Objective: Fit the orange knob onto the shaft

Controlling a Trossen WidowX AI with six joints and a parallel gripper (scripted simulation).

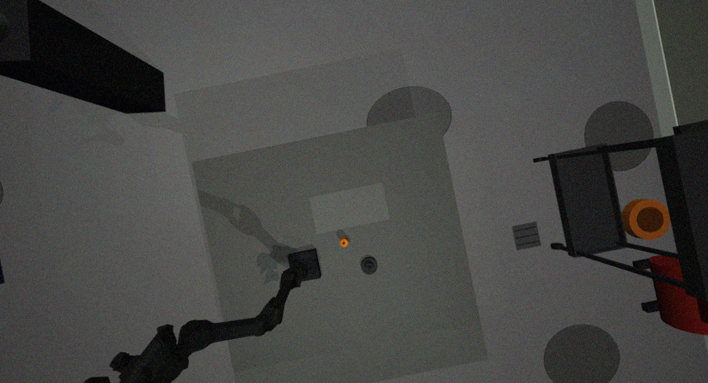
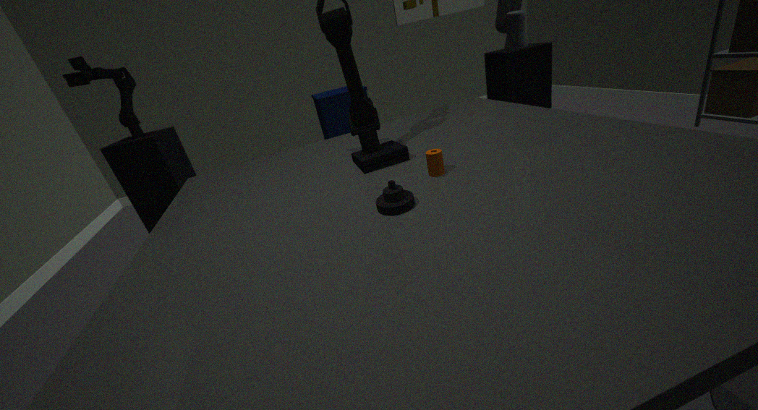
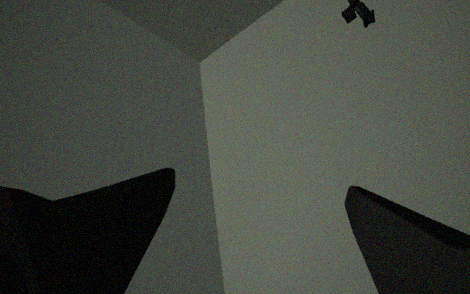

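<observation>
My gripper tip is 56 cm short of the orange knob, 25 cm to the right of it and 66 cm above it. Also, from my gripper tip: dark round pedestal (68 cm ahead, 12 cm to the left, 65 cm below).
</observation>
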